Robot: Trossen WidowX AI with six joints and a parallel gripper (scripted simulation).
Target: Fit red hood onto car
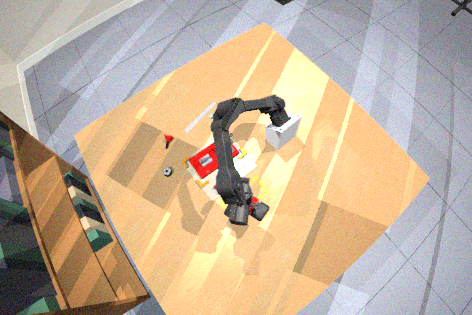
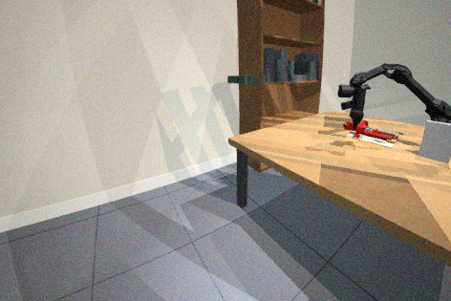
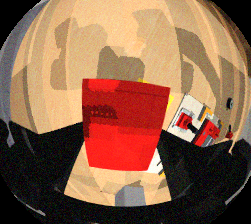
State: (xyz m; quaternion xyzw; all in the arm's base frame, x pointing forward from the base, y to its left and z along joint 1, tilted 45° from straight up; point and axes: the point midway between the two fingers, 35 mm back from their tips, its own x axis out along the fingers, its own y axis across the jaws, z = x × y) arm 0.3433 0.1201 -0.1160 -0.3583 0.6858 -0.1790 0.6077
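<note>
Now: gripper tip 270 mm to the left of the grey engine block, 80 mm above it and 10 mm past it. Round my gripper tip: red hood: 10 mm above; then grey bar: 480 mm to the right, 130 mm behind, 100 mm below.
</note>
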